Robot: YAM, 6 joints.
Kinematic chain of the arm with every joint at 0, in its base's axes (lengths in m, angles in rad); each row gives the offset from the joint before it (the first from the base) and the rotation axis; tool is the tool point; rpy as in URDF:
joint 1: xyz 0 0 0.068 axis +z
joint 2: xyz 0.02 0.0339 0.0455 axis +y
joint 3: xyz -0.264 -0.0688 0 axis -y
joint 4: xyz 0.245 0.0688 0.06 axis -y
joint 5: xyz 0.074 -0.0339 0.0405 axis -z
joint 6: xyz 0.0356 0 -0.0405 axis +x
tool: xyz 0 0 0 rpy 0 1.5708 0
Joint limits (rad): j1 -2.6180..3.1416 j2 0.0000..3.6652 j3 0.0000..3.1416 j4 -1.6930..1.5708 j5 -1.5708..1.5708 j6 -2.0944..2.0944
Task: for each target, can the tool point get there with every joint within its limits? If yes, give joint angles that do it. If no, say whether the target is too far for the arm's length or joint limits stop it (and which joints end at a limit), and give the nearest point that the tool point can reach.
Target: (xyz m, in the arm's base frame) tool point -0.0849 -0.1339 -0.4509
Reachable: no: joint limits stop it (at a limit: joint 2) | nearest point -0.0936 -0.1477 -0.3727 | short by 0.080 m
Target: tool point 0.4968 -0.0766 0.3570
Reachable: yes | joints -0.1354 2.0536 1.8751 0.1239 0.2518 -0.1205
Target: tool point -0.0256 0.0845 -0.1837
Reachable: yes | joints 1.6517 3.1492 0.6941 0.4252 -0.5540 -1.3630
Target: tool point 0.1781 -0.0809 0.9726
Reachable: no: too far | nearest point 0.1323 -0.0601 0.7267 | short by 0.251 m
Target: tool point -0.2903 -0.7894 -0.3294
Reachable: no: too far | nearest point -0.1970 -0.5357 -0.1836 | short by 0.307 m
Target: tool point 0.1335 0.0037 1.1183
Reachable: no: too far | nearest point 0.0902 0.0025 0.7354 | short by 0.385 m
